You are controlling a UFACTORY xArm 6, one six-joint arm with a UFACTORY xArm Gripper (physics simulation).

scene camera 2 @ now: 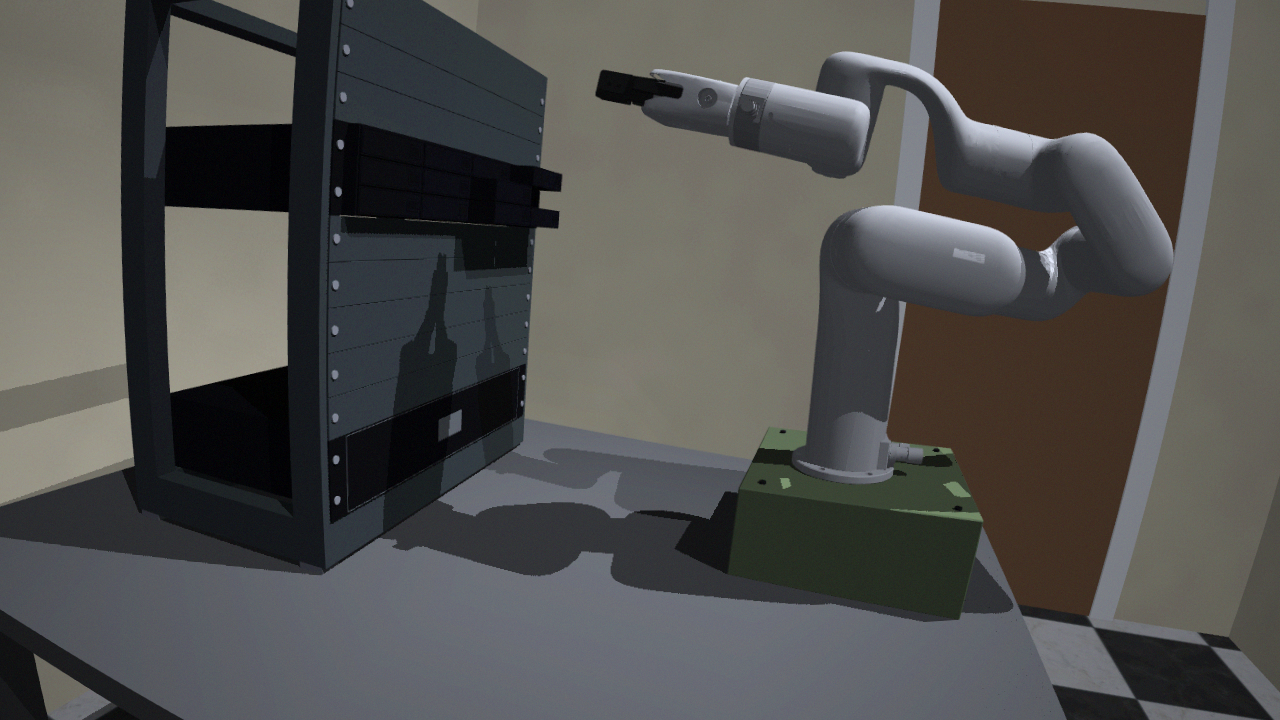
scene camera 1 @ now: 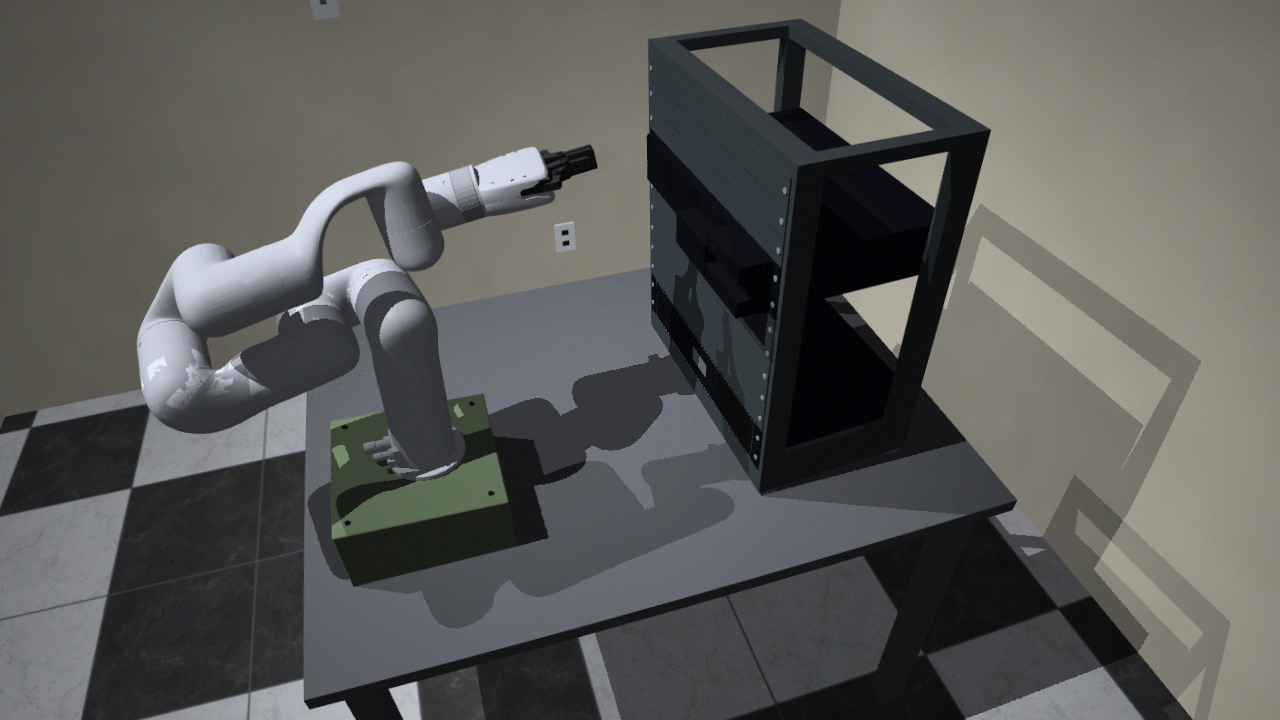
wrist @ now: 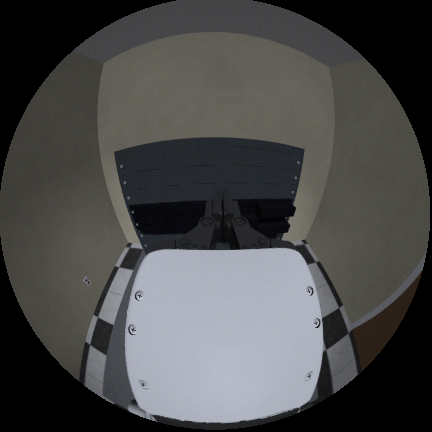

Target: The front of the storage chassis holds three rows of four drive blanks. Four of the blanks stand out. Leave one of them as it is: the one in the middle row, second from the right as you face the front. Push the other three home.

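Pixels of known places: gripper, fingertip midpoint: (scene camera 2: 600, 84) (scene camera 1: 594, 156) (wrist: 220, 199); arm's base, origin of the base link: (scene camera 2: 842, 466) (scene camera 1: 426, 452).
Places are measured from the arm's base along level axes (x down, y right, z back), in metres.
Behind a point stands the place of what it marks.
Note:
The black storage chassis (scene camera 1: 662, 165) {z -0.494, x -0.319, y -0.196 m} (scene camera 2: 386, 170) {z -0.495, x -0.303, y -0.230 m} (wrist: 165, 218) {z -0.495, x -0.302, y -0.180 m} spans the rack front. At its right end as one faces it, an upper blank (scene camera 1: 754, 271) {z -0.480, x -0.331, y 0.166 m} (scene camera 2: 548, 180) {z -0.457, x -0.326, y 0.113 m} (wrist: 281, 209) {z -0.458, x -0.336, y 0.119 m} and a lower blank (scene camera 1: 735, 299) {z -0.459, x -0.284, y 0.158 m} (scene camera 2: 546, 218) {z -0.457, x -0.271, y 0.116 m} (wrist: 278, 226) {z -0.458, x -0.281, y 0.126 m} stand out. Another dark projection (scene camera 1: 692, 229) {z -0.460, x -0.312, y 0.006 m} shows farther left; its row and exact column are hard to tell in the shade. Flush blanks blend together. My gripper (scene camera 1: 588, 158) {z -0.332, x -0.429, y -0.058 m} (scene camera 2: 606, 86) {z -0.332, x -0.429, y -0.058 m} (wrist: 220, 199) {z -0.332, x -0.429, y -0.058 m} is shut and empty, in front of the rack with a gap, pointing towards it. In the wrist view its fingers hide the chassis's middle.
The grey rack (scene camera 1: 733, 100) {z -0.526, x -0.497, y -0.012 m} (scene camera 2: 313, 268) {z -0.521, x -0.204, y -0.304 m} (wrist: 210, 165) {z -0.509, x -0.431, y -0.058 m} stands on the table (scene camera 1: 572, 626) {z -0.139, x 0.114, y 0.319 m} (scene camera 2: 501, 653) {z -0.291, x 0.114, y -0.345 m}, with plain panels above and below the chassis. A lower black unit (scene camera 2: 393, 456) {z -0.510, x 0.017, y -0.182 m} has a pale label. The arm stands on a green base block (scene camera 1: 429, 555) {z 0.036, x 0.082, y 0.139 m} (scene camera 2: 850, 555) {z 0.014, x 0.061, y -0.123 m}.

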